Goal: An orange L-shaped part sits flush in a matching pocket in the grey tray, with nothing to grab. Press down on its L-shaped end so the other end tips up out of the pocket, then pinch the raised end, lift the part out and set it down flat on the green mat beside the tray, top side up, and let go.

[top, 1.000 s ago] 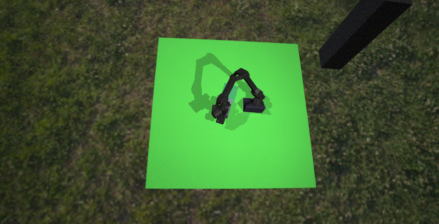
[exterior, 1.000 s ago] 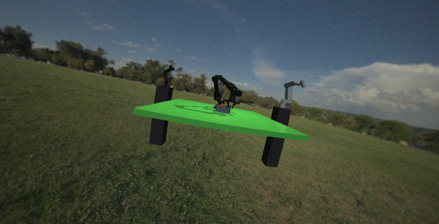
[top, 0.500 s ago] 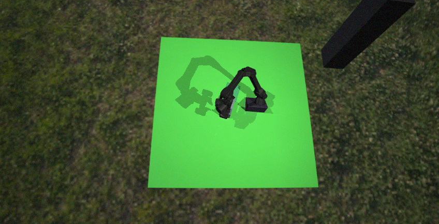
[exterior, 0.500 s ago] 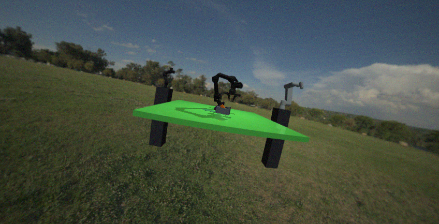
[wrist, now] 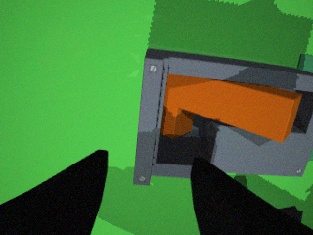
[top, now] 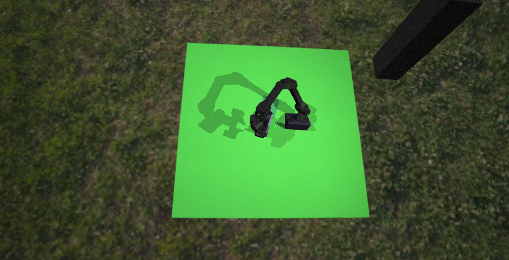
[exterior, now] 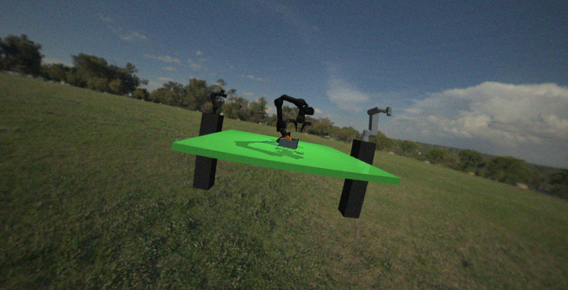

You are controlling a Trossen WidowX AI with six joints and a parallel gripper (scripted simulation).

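Now: the orange L-shaped part 2 cm behind my gripper tip, 4 cm to the right of it and 10 cm below it.
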